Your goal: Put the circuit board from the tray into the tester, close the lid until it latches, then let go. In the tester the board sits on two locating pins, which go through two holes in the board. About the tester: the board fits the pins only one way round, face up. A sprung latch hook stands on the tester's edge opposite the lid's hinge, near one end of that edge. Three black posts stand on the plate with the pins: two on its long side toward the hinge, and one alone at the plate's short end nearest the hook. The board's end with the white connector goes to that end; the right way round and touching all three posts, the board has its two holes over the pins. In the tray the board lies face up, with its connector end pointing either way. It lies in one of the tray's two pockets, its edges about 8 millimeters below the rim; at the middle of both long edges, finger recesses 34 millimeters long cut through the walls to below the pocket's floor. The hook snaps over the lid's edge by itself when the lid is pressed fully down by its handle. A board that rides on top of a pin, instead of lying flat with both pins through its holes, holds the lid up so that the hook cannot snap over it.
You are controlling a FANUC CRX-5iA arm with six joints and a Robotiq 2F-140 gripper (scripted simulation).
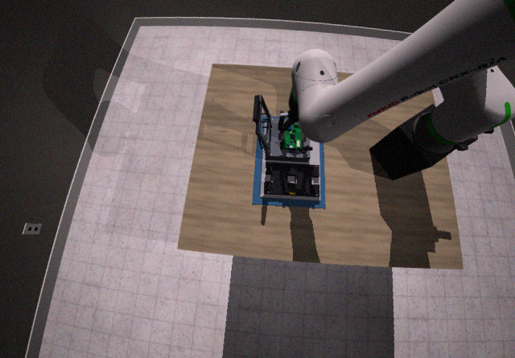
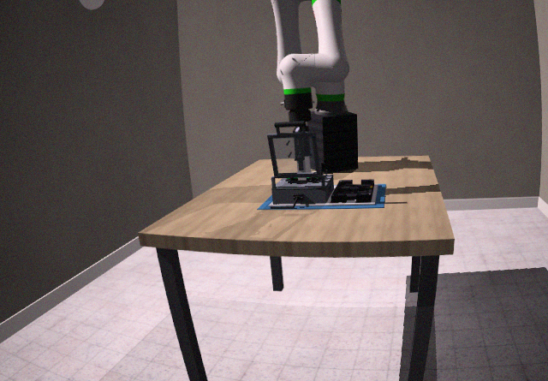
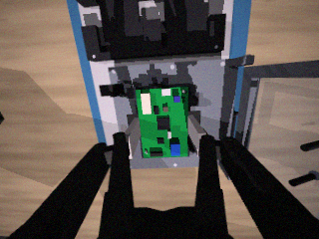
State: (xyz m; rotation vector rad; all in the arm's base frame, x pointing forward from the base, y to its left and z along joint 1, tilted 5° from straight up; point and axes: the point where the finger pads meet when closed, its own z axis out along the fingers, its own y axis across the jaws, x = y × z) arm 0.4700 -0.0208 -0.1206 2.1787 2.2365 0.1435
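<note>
My hand is 20 mm above the green circuit board. The rest, counted from my hand: lid 120 mm ahead, 90 mm above; then tester 30 mm ahead, 40 mm to the left, 20 mm above.
</note>
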